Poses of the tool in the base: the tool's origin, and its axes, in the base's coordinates. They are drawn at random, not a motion.
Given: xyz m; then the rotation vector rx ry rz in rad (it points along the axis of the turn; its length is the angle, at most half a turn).
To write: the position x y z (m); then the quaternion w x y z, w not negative. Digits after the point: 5 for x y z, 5 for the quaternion.
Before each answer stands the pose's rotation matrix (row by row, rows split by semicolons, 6 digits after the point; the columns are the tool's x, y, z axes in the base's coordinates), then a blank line. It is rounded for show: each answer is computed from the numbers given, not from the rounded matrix.
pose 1, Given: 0.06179, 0.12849, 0.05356, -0.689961, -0.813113, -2.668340
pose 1, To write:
-0.851044 0.379398 0.363017; -0.112482 -0.807009 0.579728; 0.512906 0.452541 0.729475

0.06179, 0.12849, 0.05356, 0.13362, -0.23795, -0.28043, -0.92026
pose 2, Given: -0.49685, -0.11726, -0.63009, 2.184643, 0.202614, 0.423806
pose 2, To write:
0.928582 -0.006127 0.371077; 0.292649 -0.602812 -0.742277; 0.228238 0.797860 -0.557967

-0.49685, -0.11726, -0.63009, 0.43812, 0.87883, 0.08151, 0.17049
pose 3, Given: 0.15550, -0.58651, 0.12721, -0.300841, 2.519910, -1.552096
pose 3, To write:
-0.965810 -0.083523 0.245427; -0.256761 0.439024 -0.861006; -0.035835 -0.894585 -0.445460

0.15550, -0.58651, 0.12721, 0.08330, -0.10078, 0.84414, -0.51993
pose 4, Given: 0.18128, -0.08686, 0.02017, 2.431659, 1.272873, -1.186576
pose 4, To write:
0.326519 0.748246 -0.577506; 0.628530 -0.628215 -0.458580; -0.705929 -0.213245 -0.675419

0.18128, -0.08686, 0.02017, 0.07564, 0.81089, 0.42447, -0.39569
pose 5, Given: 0.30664, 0.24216, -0.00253, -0.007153, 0.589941, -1.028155
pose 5, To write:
0.375945 0.801852 0.464433; -0.805601 0.530491 -0.263793; -0.457901 -0.274976 0.845408

0.30664, 0.24216, -0.00253, 0.82943, -0.00337, 0.27800, -0.48450
